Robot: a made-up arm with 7 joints. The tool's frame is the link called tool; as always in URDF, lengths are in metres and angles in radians.
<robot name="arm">
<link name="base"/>
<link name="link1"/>
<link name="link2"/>
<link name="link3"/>
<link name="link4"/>
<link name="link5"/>
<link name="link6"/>
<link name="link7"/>
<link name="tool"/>
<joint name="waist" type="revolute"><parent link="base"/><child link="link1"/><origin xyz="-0.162 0.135 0.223"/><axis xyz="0.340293 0.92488 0.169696"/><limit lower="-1.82" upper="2.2" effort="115" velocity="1.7"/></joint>
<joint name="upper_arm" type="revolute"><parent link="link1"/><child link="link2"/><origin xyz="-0.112 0.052 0.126"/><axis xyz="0 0 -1"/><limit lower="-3.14" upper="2.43" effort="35" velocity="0.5"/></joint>
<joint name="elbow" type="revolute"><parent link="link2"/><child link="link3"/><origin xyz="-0.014 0.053 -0.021"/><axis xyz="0 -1 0"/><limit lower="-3.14" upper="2.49" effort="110" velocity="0.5"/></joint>
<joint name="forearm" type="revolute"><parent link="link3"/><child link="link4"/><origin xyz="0.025 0.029 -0.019"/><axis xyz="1 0 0"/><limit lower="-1.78" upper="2.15" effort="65" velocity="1.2"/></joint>
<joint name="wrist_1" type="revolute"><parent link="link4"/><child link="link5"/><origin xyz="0.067 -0.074 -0.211"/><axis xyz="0 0 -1"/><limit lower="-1.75" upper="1.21" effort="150" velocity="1.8"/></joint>
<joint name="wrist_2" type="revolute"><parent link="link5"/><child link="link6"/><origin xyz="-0.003 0.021 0.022"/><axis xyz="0.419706 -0.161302 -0.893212"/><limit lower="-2.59" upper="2.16" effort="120" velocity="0.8"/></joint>
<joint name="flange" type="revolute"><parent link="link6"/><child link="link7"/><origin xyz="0.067 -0.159 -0.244"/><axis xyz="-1 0 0"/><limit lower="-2.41" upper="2.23" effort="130" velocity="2.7"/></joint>
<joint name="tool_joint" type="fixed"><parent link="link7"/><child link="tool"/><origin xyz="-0.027 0.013 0.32" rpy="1.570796 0 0"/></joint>
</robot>
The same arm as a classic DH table. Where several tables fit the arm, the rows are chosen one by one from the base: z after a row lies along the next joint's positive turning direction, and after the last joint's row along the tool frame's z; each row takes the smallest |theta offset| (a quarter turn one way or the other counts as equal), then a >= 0, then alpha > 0; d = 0 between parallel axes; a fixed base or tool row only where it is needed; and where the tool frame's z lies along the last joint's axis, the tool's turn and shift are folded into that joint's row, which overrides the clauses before.
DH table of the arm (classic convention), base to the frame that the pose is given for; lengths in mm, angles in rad. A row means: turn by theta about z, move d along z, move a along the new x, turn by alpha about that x. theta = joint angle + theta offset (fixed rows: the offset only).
base (fixed): theta_offset -0.3526, d 210.8, a -198.7, alpha -1.4003
waist: theta_offset 0, d 82.1, a -123.1, alpha -1.7413
upper_arm: theta_offset -0.3526, d -103.3, a -14, alpha -1.5708
elbow: theta_offset -1.5708, d -82, a 19, alpha -1.5708
forearm: theta_offset -1.5708, d 92, a 74, alpha -1.5708
wrist_1: theta_offset 0.3669, d 209.5, a -18.5, alpha 0.4664
wrist_2: theta_offset -0.4063, d 272.7, a 113.1, alpha -2.0039
flange: theta_offset 1.3921, d 84.1, a 320, alpha 1.5708
tool (fixed): theta_offset -1.5708, d -13, a 0, alpha 0
Joint limits (rad, base to tool): -1.82..2.2 -3.14..2.43 -3.14..2.49 -1.78..2.15 -1.75..1.21 -2.59..2.16 -2.41..2.23

